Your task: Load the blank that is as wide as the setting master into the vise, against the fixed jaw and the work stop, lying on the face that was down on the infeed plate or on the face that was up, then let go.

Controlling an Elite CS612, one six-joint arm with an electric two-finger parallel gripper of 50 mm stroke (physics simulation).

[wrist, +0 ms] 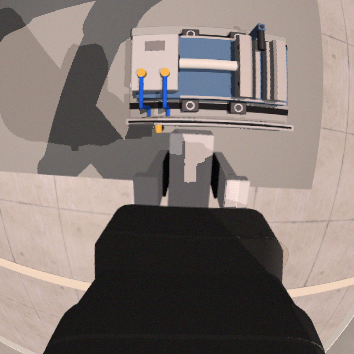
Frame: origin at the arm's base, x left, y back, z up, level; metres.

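Seen in the pictures: gripper, fingertip midpoint: (189, 165).
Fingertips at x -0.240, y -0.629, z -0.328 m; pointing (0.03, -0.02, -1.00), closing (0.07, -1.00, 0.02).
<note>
Pixels of each thing's top centre, then the offset from my fingertips to it. "pt": a spot on its surface instead. Level surfaces: height alone.
- grey rectangular blank, top centre: (190, 177) dx -0.006, dy -0.001, dz +0.012 m
- vise, top centre: (218, 64) dx +0.115, dy -0.036, dz -0.173 m
- light block, top centre: (153, 60) dx +0.113, dy +0.059, dz -0.176 m
- pale rod, top centre: (208, 62) dx +0.119, dy -0.022, dz -0.186 m
- small orange piece, surface spot: (159, 128) pt dx +0.006, dy +0.047, dz -0.235 m
- long thin rail, top centre: (213, 122) dx +0.027, dy -0.043, dz -0.222 m
- dark handle, surface spot: (261, 39) pt dx +0.171, dy -0.101, dz -0.176 m
- grey table, surface height: dz -0.272 m
My gripper (189, 165) is shut on a grey rectangular blank (189, 192), one finger on each side. The blank's far end is light in patches and shows just below the vise's near edge. The vise (207, 85) is in the upper middle, with a blue bed, a light block (155, 60) at the left, upright light jaw plates (243, 65) at the right and a pale rod (207, 64) between. I cannot tell which jaw is the fixed one. A small orange piece (159, 128) sits by the near rail; whether it is the work stop is unclear. The setting master does not show.
Two blue tubes with orange ends (141, 73) (165, 72) stand at the left block. A long thin rail (225, 125) runs along the vise's near side. A dark handle (261, 39) rises at its back right. The grey table (305, 90) ends at the right and near side.
</note>
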